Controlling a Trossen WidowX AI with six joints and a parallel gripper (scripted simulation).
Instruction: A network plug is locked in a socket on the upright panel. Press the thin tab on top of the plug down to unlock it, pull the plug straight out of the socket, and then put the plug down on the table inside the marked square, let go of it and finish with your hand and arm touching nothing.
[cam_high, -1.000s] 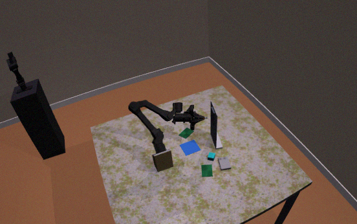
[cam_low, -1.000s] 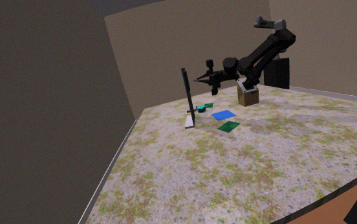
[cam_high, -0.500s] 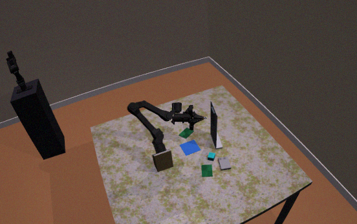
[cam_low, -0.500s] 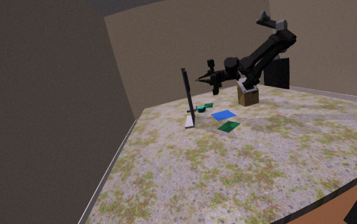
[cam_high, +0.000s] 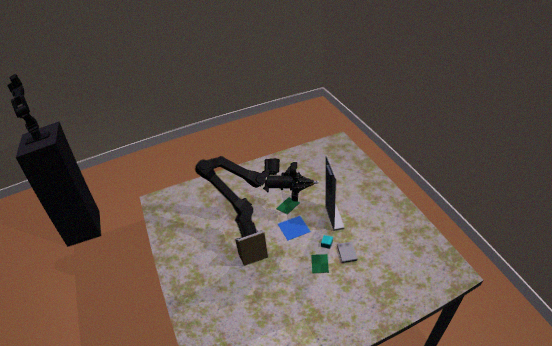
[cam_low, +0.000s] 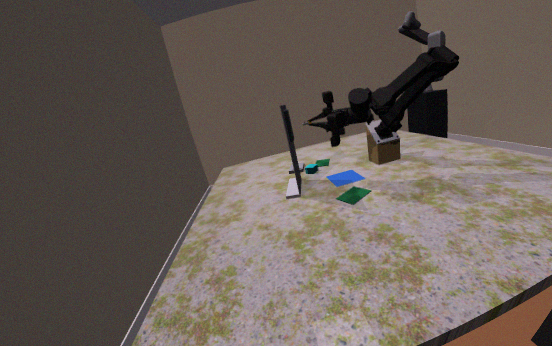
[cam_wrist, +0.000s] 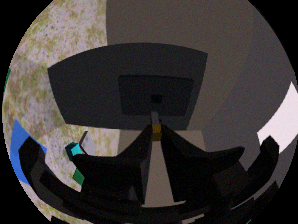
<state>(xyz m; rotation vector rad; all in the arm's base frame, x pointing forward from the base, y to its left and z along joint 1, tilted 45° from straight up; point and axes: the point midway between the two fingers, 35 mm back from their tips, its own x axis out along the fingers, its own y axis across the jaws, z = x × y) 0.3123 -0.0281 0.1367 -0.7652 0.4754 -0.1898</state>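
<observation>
The blue marked square is 24 cm below my gripper tip and 11 cm behind it. From my gripper tip the other things lie so: upright dark panel 10 cm below, 8 cm ahead, 2 cm to the right; then teal cube 23 cm below, 16 cm to the right, 1 cm behind; then network plug right at my gripper tip.
</observation>
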